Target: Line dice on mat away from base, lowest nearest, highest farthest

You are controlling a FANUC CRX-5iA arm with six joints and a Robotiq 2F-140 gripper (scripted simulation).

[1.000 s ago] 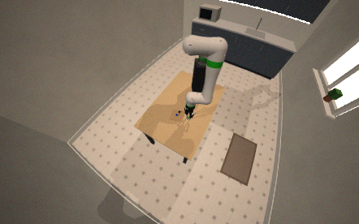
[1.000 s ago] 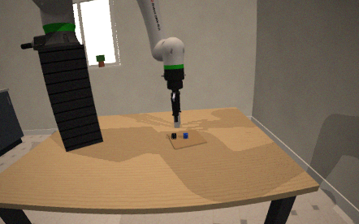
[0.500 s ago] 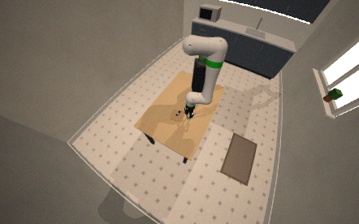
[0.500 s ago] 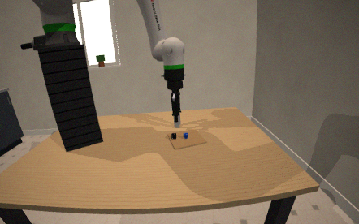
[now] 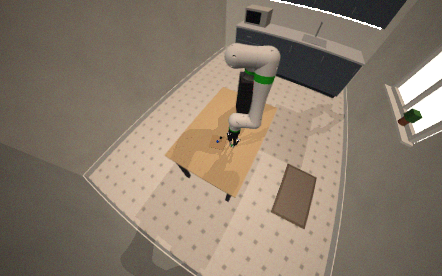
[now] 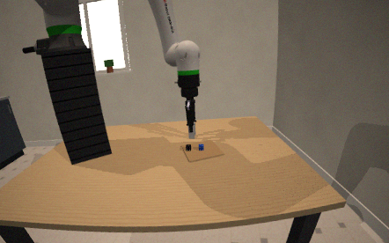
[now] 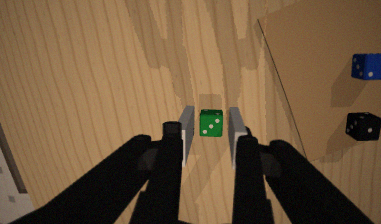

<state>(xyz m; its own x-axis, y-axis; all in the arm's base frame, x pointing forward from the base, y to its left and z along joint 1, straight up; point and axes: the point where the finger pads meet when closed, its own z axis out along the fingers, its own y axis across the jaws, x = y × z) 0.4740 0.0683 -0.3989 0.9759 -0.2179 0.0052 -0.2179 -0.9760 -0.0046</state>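
Now: the green die 20 mm below my hand. Also, from my hand: blue die (140 mm to the right, 30 mm ahead, 20 mm below); then black die (130 mm to the right, 30 mm behind, 20 mm below); then tan mat (140 mm to the right, 30 mm below, 30 mm ahead).
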